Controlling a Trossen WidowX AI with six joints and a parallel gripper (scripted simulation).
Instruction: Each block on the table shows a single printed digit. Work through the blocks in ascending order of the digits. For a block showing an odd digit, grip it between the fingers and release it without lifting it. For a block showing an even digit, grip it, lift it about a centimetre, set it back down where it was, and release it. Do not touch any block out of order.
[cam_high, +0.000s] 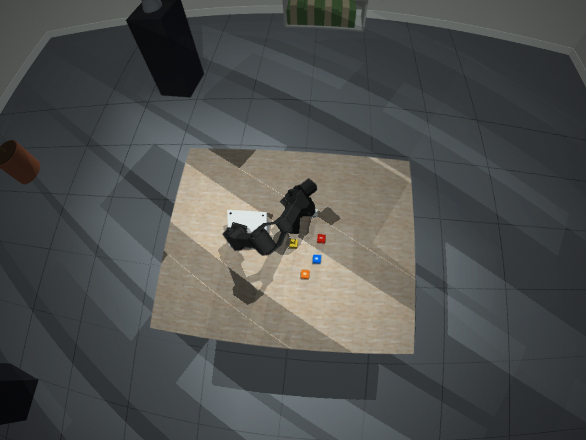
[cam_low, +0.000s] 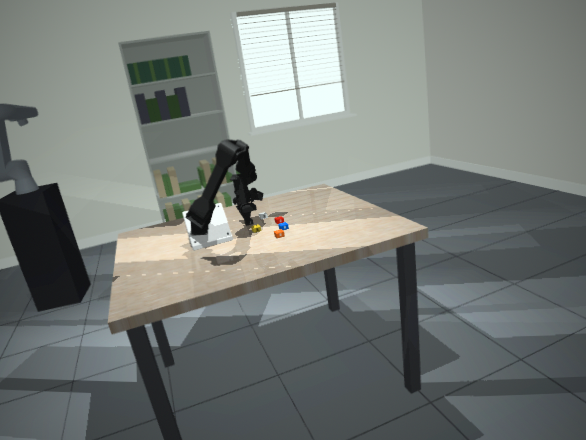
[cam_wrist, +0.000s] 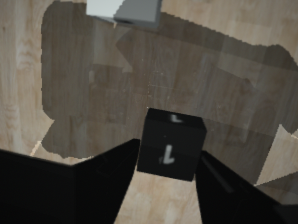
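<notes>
The black block is 1 cm ahead of my gripper tip. From my gripper tip the other things lie so: white block 8 cm ahead, 4 cm to the left; then yellow block 2 cm ahead, 11 cm to the right; then red block 13 cm ahead, 6 cm to the right.
</notes>
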